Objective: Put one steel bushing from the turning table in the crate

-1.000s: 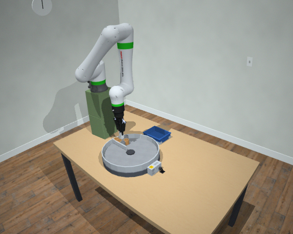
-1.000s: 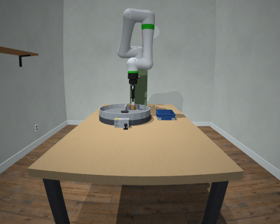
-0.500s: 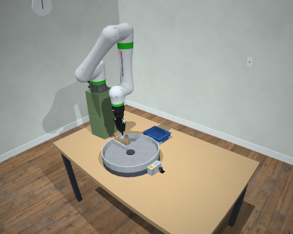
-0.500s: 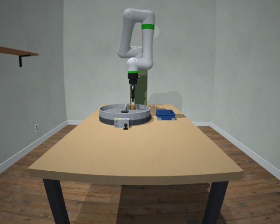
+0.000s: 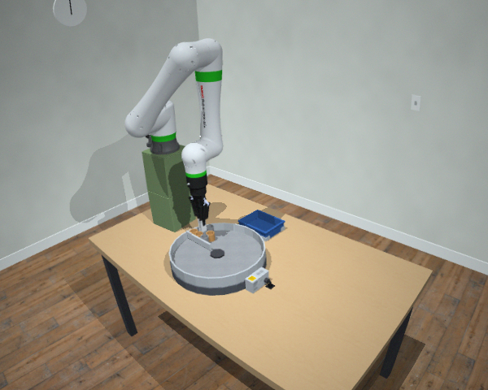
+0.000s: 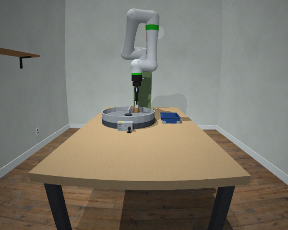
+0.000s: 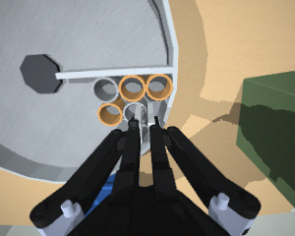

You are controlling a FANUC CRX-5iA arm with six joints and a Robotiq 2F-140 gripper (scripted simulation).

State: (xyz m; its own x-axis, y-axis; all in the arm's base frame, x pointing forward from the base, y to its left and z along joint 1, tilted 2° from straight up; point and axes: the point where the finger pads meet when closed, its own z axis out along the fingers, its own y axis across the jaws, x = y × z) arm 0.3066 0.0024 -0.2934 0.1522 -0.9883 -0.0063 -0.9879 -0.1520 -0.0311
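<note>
Right now my hand is 80 mm short of the blue crate, 300 mm to the right of it and 90 mm above it. Round my hand: grey round turning table: 170 mm ahead, 40 mm to the right, 60 mm below.
</note>
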